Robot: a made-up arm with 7 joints.
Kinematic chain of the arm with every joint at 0, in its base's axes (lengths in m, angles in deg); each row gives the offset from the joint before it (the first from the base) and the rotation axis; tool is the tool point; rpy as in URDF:
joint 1: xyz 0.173 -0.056 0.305 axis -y
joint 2: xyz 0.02 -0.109 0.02 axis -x
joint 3: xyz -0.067 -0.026 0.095 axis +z
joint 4: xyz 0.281 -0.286 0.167 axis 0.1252 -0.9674 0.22
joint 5: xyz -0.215 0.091 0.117 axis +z
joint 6: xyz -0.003 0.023 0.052 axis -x
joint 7: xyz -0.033 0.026 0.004 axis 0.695 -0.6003 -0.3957
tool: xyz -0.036 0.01 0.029 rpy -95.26 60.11 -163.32
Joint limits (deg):
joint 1: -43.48..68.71
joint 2: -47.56..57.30
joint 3: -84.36..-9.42
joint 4: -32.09..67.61
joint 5: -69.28..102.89
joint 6: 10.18..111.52
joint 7: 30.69..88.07
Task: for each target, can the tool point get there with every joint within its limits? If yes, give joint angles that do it. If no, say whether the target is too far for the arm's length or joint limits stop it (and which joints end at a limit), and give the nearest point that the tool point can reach.
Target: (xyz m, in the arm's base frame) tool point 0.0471 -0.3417 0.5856
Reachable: yes | joints 2.54 -6.35 -19.74 31.98 -41.96 46.62 38.32
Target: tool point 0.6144 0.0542 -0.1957
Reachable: no: joint limits stop it (at a limit: joint 1, joint 2, joint 4, joint 7) | nearest point 0.2078 -0.3497 0.0303 | short by 0.616 m
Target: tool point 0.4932 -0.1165 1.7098
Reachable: no: too far | nearest point 0.3216 -0.1429 0.9567 | short by 0.773 m
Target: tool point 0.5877 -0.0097 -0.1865
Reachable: no: joint limits stop it (at a limit: joint 1, joint 2, joint 4, joint 7) | nearest point 0.2161 -0.3571 0.0324 | short by 0.554 m
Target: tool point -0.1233 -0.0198 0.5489
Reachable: yes | joints 18.37 35.98 -65.89 12.34 -12.14 83.42 74.01
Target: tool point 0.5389 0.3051 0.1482
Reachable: no: joint limits stop it (at a limit: joint 1, joint 2, joint 3, joint 4, joint 6, joint 7) | nearest point 0.5625 0.1695 0.4701 | short by 0.350 m
